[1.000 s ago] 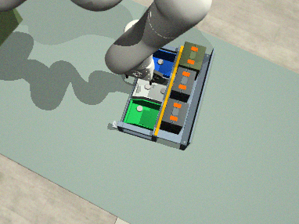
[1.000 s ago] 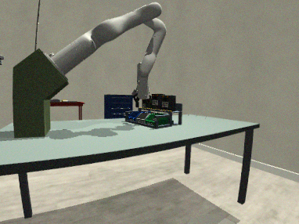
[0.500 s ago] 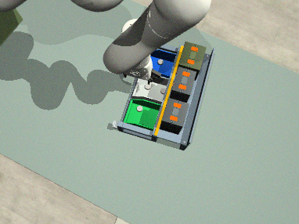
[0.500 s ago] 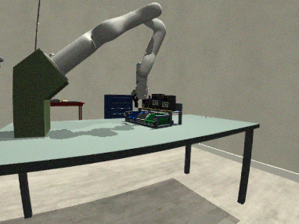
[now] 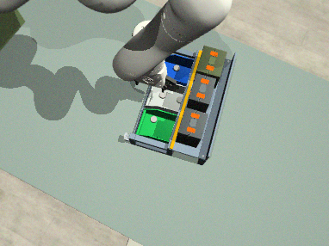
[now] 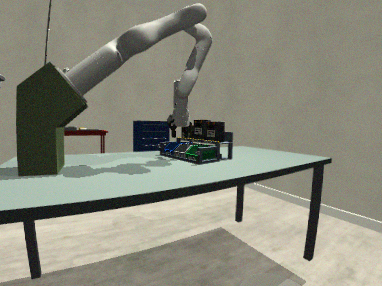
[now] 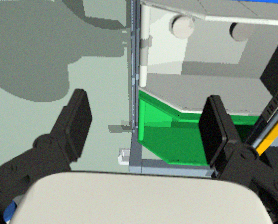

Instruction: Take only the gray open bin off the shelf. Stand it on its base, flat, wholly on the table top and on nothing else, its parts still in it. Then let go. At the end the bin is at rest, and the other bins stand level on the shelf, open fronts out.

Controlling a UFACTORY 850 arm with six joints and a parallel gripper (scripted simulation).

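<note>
Right now my hand is 90 mm above the gray open bin, 70 mm short of it and 30 mm to the right of it. From my hand the other things lie so: yellow rail: 120 mm ahead, 50 mm to the left, 30 mm below; blue bin: 130 mm to the left, 90 mm below, 30 mm ahead; green bin: 110 mm ahead, 90 mm below, 70 mm to the right.
</note>
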